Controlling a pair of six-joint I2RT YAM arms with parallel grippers.
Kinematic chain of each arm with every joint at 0, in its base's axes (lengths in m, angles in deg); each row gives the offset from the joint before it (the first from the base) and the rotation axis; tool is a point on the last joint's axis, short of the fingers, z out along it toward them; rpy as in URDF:
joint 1: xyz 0 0 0.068 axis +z
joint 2: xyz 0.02 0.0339 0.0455 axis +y
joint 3: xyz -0.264 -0.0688 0 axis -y
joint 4: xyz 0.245 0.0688 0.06 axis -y
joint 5: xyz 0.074 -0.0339 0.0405 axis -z
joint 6: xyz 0.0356 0 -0.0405 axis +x
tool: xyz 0 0 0 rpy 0 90 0
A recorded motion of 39 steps. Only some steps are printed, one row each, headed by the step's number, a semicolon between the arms.
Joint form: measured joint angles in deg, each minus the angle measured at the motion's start. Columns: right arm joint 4, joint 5, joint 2, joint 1, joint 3, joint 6; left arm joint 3, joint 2, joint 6, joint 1, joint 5, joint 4.
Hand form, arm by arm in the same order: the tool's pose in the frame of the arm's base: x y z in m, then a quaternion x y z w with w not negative. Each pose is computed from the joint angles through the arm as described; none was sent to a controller.
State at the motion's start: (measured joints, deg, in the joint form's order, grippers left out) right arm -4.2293 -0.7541 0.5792 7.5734 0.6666 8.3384; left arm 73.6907 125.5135 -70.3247 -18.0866 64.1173 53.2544
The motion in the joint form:
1: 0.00 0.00 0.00 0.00 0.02 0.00; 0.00 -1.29 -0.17 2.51 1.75 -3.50
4: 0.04 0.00 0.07 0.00 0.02 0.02; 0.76 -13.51 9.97 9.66 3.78 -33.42
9: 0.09 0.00 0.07 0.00 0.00 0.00; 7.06 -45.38 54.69 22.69 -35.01 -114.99
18: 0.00 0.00 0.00 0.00 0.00 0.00; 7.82 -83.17 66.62 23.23 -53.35 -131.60
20: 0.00 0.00 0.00 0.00 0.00 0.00; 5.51 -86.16 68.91 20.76 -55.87 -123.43
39: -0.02 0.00 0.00 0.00 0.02 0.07; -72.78 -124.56 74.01 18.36 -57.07 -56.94
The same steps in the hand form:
1: 0.1092 0.0150 0.1688 0.00040 0.73208 0.09906 0.67398; 0.4335 -0.1546 0.1796 0.06328 0.70624 -0.68515 0.16670
4: 0.1093 0.0150 0.1687 0.00053 0.73225 0.09915 0.67377; 0.4235 -0.0961 0.2299 0.00282 0.74649 -0.64849 0.14899
9: 0.1093 0.0150 0.1687 0.00040 0.73208 0.09906 0.67398; 0.2704 0.0044 0.3442 -0.10299 0.93376 -0.26542 0.21687
18: 0.1092 0.0150 0.1686 0.00041 0.73220 0.09904 0.67386; 0.0618 -0.0011 0.4237 -0.02923 0.89970 -0.07938 0.42824
20: 0.1092 0.0150 0.1686 0.00041 0.73220 0.09904 0.67386; 0.0600 -0.0023 0.4288 0.00489 0.86593 -0.05692 0.49688
39: 0.1092 0.0150 0.1687 0.00085 0.73220 0.09945 0.67379; 0.1102 -0.0038 0.1706 0.06369 0.72678 -0.02125 0.68358

